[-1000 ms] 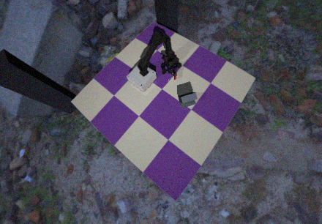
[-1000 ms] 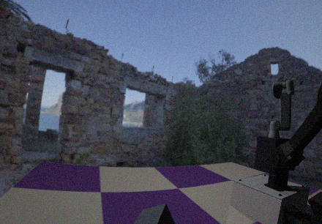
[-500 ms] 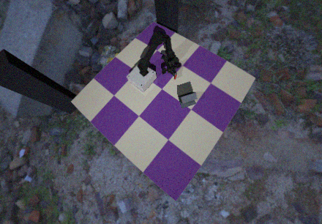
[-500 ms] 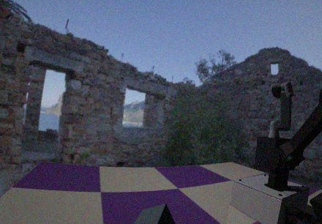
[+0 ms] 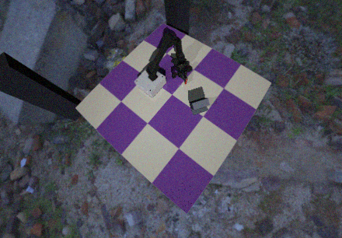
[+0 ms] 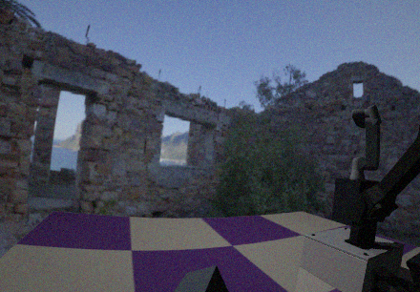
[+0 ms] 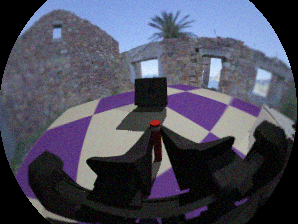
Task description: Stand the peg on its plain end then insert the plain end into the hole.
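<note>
The red peg lies 10 mm below my gripper tip. Round my gripper tip: sloped grey panel 220 mm ahead, 80 mm to the right, 10 mm below.
</note>
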